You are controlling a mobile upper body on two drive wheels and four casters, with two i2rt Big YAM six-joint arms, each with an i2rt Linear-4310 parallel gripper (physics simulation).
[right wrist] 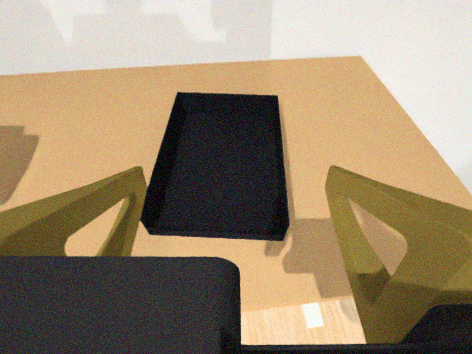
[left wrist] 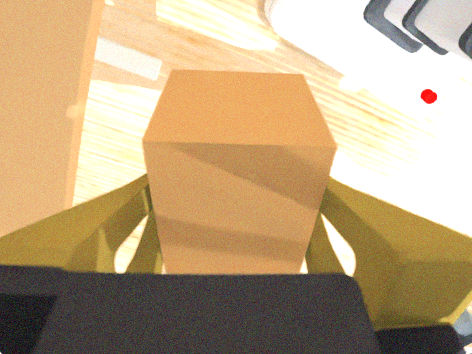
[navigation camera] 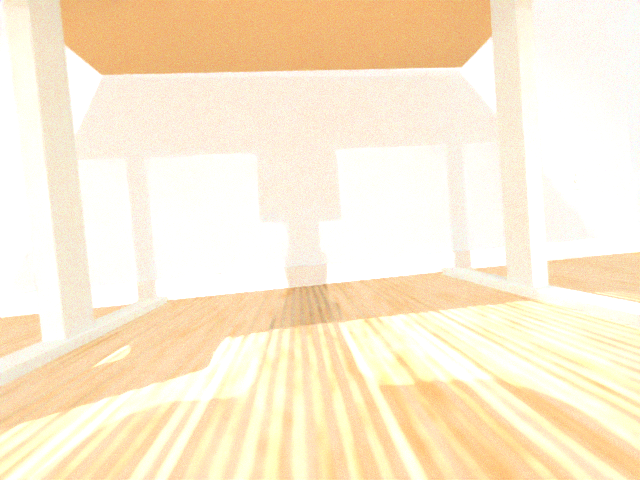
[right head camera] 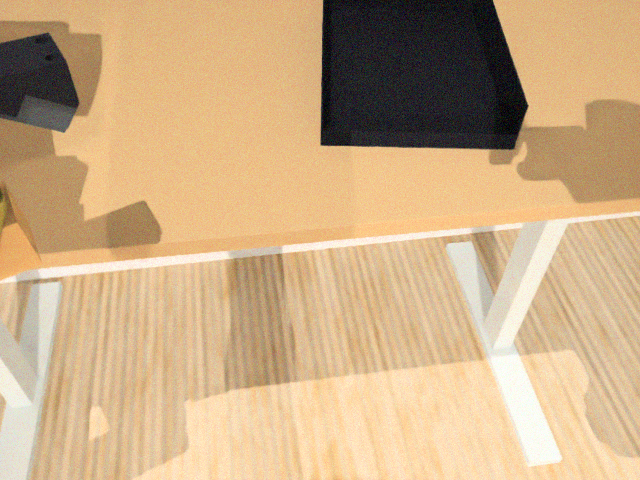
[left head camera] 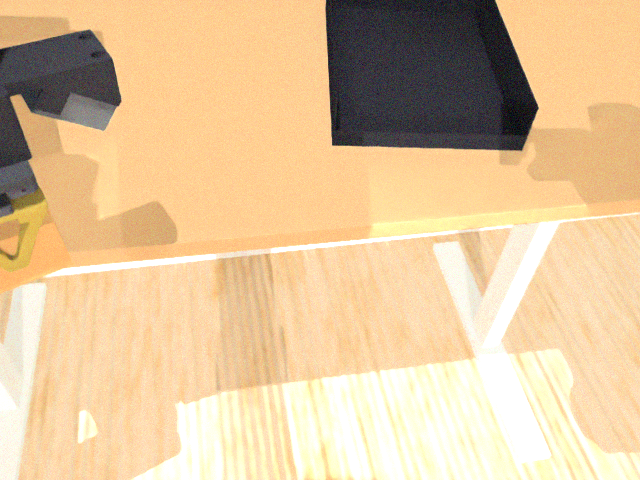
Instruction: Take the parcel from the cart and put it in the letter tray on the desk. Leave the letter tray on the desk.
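Places are measured from the left arm's base along level axes (x ahead, y left, z up), in millimetres.
Pixels of known places: left gripper, fingertip midpoint: point(left wrist: 234, 176) point(left head camera: 8, 245); right gripper, fingertip midpoint: point(right wrist: 235, 176).
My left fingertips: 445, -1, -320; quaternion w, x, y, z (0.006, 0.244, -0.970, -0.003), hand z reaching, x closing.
Observation:
Ahead of a thing's pixels: the offset from my left fingertips to its top centre, as dx, dy, dz. Level surfaces: height alone.
The parcel, an orange-brown box {-12, +25, +34} point(left wrist: 237, 175) point(left head camera: 46, 248) point(right head camera: 18, 248), is held between the yellow fingers of my left gripper point(left wrist: 234, 176), which is shut on it. In the left head camera it shows at the left edge, by the desk's front edge. The black letter tray {+459, -433, -70} point(left head camera: 413, 77) point(right head camera: 413, 77) point(right wrist: 225, 165) lies on the desk {dz -140} point(left head camera: 232, 129) point(right head camera: 217, 129) point(right wrist: 100, 105), to the right of the parcel in the head views. My right gripper point(right wrist: 235, 176) is open, its fingers apart on either side of the tray's near part in the right wrist view. The cart does not show.
White desk legs point(left head camera: 516, 284) point(right head camera: 527, 284) point(navigation camera: 62, 180) point(navigation camera: 522, 155) stand under the desktop. The robot's white base point(left wrist: 325, 30) with a red button point(left wrist: 428, 96) shows at the upper right of the left wrist view. A pale wall point(right wrist: 320, 30) stands behind the desk.

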